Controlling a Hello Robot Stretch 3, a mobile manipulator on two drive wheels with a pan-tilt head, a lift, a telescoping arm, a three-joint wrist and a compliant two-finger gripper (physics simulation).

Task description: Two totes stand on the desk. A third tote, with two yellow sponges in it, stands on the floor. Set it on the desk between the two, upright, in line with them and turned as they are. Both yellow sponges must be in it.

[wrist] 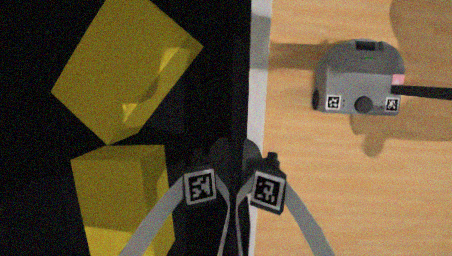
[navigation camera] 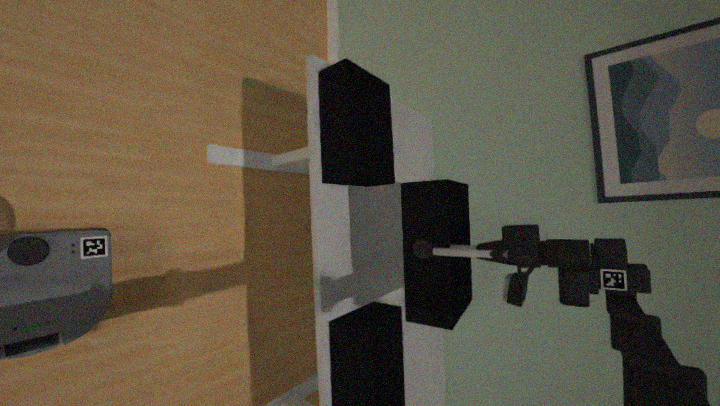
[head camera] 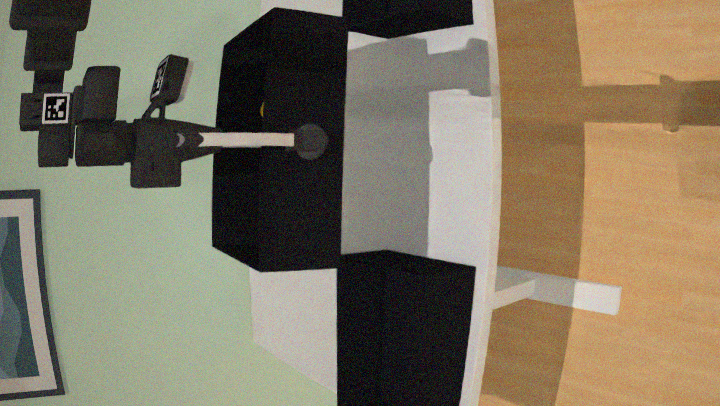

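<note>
My gripper (head camera: 310, 141) (navigation camera: 422, 248) (wrist: 234, 156) is shut on the near wall of the third tote (head camera: 302, 216) (navigation camera: 436, 216). This black tote appears held up above the desk (head camera: 463, 176) (navigation camera: 330, 221), roughly upright and roughly parallel to it. In the wrist view two yellow sponges, one tilted (wrist: 120, 60) and one beside it (wrist: 112, 195), lie inside; a sliver of yellow (head camera: 262, 109) shows in the head view. The two desk totes, one (head camera: 408, 327) (navigation camera: 355, 126) and the other (head camera: 408, 12) (navigation camera: 368, 358), stand apart on the desk. The held tote's exact height is hard to judge.
Shadows of the tote and arm fall on the desk between the standing totes. The green wall (head camera: 126, 282) (navigation camera: 529, 126) with a framed picture (head camera: 30, 302) (navigation camera: 594, 126) is behind the desk. The robot's base (navigation camera: 55, 287) (wrist: 357, 77) is on the wooden floor before the desk.
</note>
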